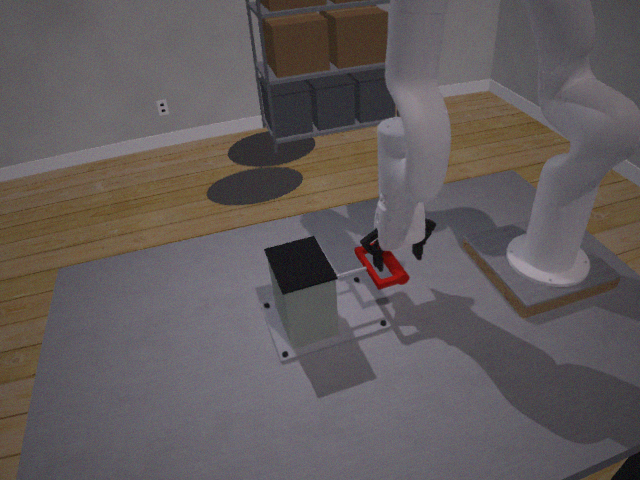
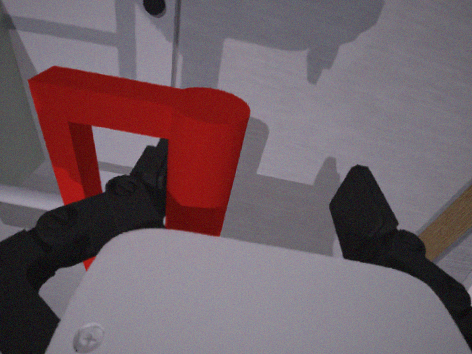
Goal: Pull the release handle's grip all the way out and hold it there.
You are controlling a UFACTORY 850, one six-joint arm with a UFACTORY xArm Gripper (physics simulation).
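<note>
The release handle's red grip [image 1: 397, 269] [image 2: 205, 155] is a rectangular loop with a thick round outer bar. A thin pale rod [image 1: 351, 272] [image 2: 30, 196] joins it to a pale green box [image 1: 310, 315] [image 2: 14, 120] with a black top. A length of rod shows between box and grip. My gripper [image 1: 399, 262] [image 2: 263, 168] is open and empty. One finger reaches down inside the loop, close to the inner side of the round bar; whether it touches is unclear. The other finger stands outside the loop, on the arm-base side, with a wide gap to the bar.
The box stands on a pale base plate [image 1: 361, 316] [image 2: 85, 12] with dark bolts at its corners. The arm's wood-edged base board [image 1: 568, 301] [image 2: 450, 222] lies to the right on the grey table [image 1: 155, 361]. A shelf unit [image 1: 262, 73] with boxes stands behind the table.
</note>
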